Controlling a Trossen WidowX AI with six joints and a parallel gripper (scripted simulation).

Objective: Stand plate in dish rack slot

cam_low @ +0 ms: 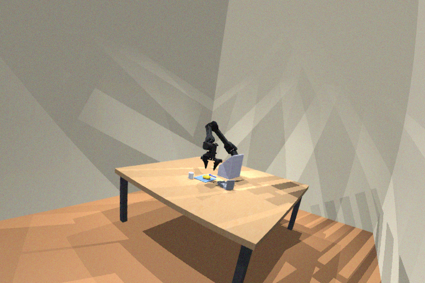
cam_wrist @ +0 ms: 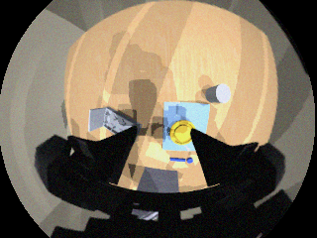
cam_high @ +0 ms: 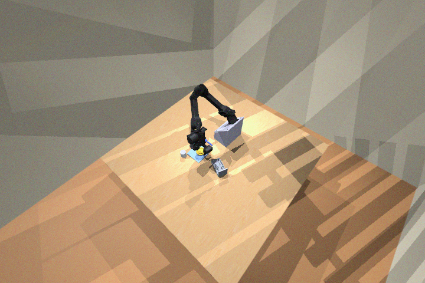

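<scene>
My gripper tip is 90 mm above the plate, 50 mm to the left of it and 40 mm past it. From my gripper tip the other things lie so: small white cup: 130 mm to the right, 80 mm below, 80 mm ahead; thin blue utensil: 150 mm behind, 100 mm below, 80 mm to the right; dish rack: 150 mm to the left, 80 mm below, 40 mm behind.
</scene>
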